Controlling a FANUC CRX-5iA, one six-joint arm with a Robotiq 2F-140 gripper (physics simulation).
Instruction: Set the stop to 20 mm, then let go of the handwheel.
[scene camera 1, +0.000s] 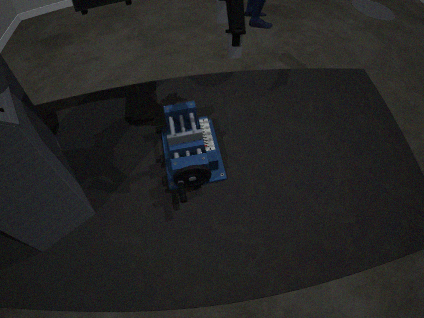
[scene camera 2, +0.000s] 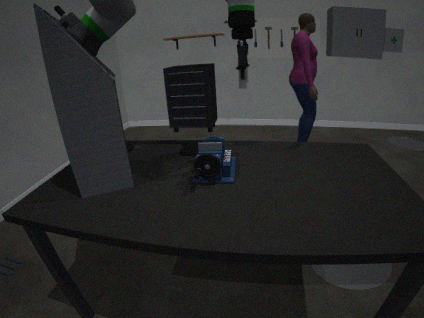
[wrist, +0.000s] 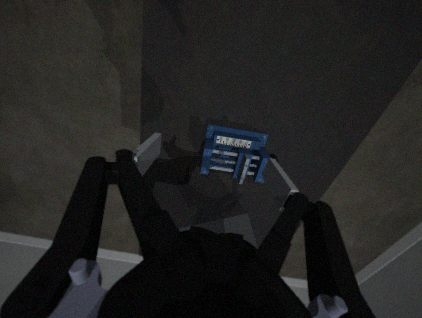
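Where they show: gripper, fingertip midpoint: (scene camera 1: 227, 38) (scene camera 2: 243, 85) (wrist: 214, 155); arm's base, link origin: (scene camera 2: 80, 43).
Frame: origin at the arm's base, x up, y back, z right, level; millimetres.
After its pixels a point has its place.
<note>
The blue stop device (scene camera 1: 186, 162) @(y -466, x -433, z 14 mm) (scene camera 2: 227, 170) @(y -532, x -497, z -14 mm) (wrist: 237, 131) @(y -538, x -523, z -87 mm) stands on the table. Its grey stop plate (scene camera 1: 184, 137) @(y -462, x -418, z -46 mm) (scene camera 2: 210, 147) @(y -465, x -426, z -47 mm) (wrist: 244, 170) @(y -468, x -410, z -53 mm) sits across several rods, beside a white scale (scene camera 1: 207, 131) @(y -517, x -477, z -105 mm) (scene camera 2: 228, 155) @(y -519, x -477, z -96 mm) (wrist: 232, 142) @(y -513, x -477, z -100 mm) with a small red mark; the numbers are too small to read. The black handwheel (scene camera 1: 193, 176) @(y -480, x -446, z 44 mm) (scene camera 2: 208, 166) @(y -482, x -456, z 43 mm) with its crank handle (scene camera 1: 183, 194) @(y -456, x -462, z 81 mm) is on the device's front; the right finger largely hides it in the wrist view. My gripper (scene camera 1: 235, 49) (scene camera 2: 243, 78) @(y -571, x -225, z -176 mm) (wrist: 214, 155) @(y -571, x -225, z -176 mm) is open and empty, well above and behind the device, touching nothing.
A tall grey slanted block (scene camera 1: 45, 185) @(y -177, x -316, z 125 mm) (scene camera 2: 92, 125) @(y -136, x -278, z 156 mm) stands on the dark table (scene camera 1: 300, 200) @(y -749, x -532, z 86 mm) (scene camera 2: 300, 210) @(y -784, x -533, z 136 mm), left of the device. Behind the table are a drawer cabinet (scene camera 2: 191, 97) and a person in a pink top (scene camera 2: 304, 60). A wall cabinet (scene camera 2: 356, 32) hangs at back right.
</note>
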